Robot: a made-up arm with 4 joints.
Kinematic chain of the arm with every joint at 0, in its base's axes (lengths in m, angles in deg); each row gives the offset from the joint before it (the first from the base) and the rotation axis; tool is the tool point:
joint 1: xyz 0 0 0.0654 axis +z
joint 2: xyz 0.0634 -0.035 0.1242 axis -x
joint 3: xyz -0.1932 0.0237 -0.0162 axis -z
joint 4: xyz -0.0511 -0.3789 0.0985 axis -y
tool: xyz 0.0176 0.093 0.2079
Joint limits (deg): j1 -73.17..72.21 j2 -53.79..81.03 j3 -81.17..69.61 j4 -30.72..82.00
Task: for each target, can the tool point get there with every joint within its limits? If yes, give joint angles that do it. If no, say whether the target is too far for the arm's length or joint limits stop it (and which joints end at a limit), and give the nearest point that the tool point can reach.
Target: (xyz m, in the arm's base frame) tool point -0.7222 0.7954 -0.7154
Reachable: no: too far | nearest point -0.3364 0.3705 0.0490 | short by 0.956 m
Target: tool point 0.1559 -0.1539 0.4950
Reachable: yes | joints 26.02 10.48 -65.95 31.31
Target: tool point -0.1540 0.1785 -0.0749
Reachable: no: joint limits stop it (at a limit: joint 1, joint 2, joint 4) | nearest point -0.3967 0.1353 -0.0100 | short by 0.255 m
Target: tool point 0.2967 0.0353 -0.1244
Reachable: no: joint limits stop it (at a limit: joint 1, joint 2, joint 4) | nearest point 0.3239 -0.0311 0.0210 | short by 0.162 m
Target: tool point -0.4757 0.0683 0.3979
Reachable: yes | joints -29.29 3.41 23.32 60.59
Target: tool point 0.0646 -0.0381 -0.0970
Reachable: no: joint limits stop it (at a limit: joint 2, joint 4) | nearest point 0.2839 -0.1675 0.0085 | short by 0.276 m
